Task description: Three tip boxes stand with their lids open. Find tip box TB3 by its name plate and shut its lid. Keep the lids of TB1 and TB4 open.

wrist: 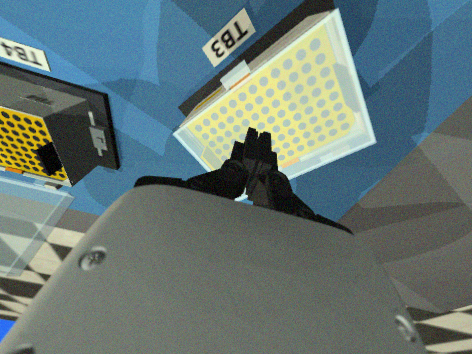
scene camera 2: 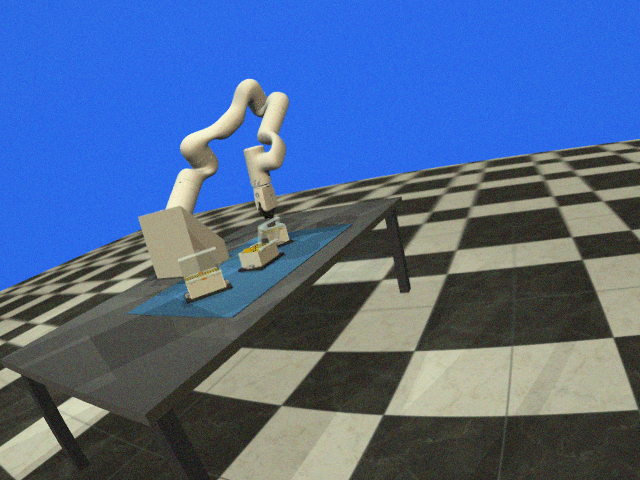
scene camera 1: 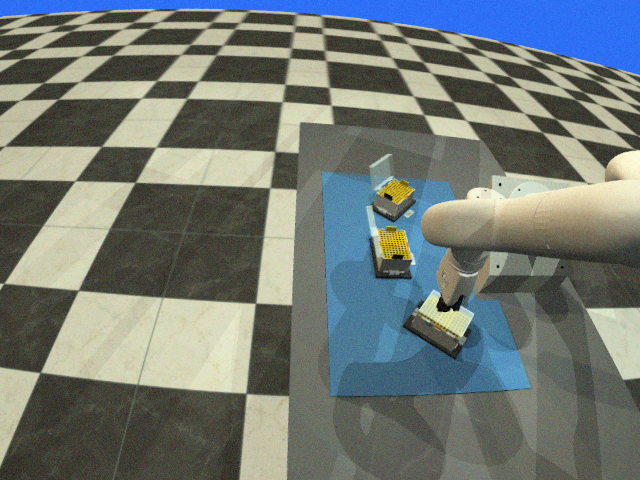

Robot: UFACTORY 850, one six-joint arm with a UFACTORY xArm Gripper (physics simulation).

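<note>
Tip box TB3 (scene camera 1: 439, 328) (wrist: 280, 95) is named by its plate (wrist: 229, 37) in the wrist view. Its clear lid (scene camera 1: 461, 313) (wrist: 357, 85) lies over the yellow rack; whether it is fully seated cannot be told. My gripper (scene camera 1: 448, 305) (scene camera 2: 267, 214) (wrist: 253, 146) is shut and empty, with its fingertips over the lid; contact cannot be told. TB4 (scene camera 1: 393, 248) (scene camera 2: 259, 258) (wrist: 25, 140) stands beside TB3, its lid (scene camera 1: 372, 221) (wrist: 30, 220) open. The third box (scene camera 1: 394, 198) (scene camera 2: 206, 284) has its lid (scene camera 1: 381, 171) (scene camera 2: 199, 260) open; its plate is unreadable.
The boxes stand on a blue mat (scene camera 1: 356, 335) (scene camera 2: 186, 307) on a grey table (scene camera 1: 312, 361) (scene camera 2: 129, 356). The robot's pale base block (scene camera 2: 170, 242) stands beside the mat. TB4's raised lid partly overlaps TB3 in scene camera 2's view.
</note>
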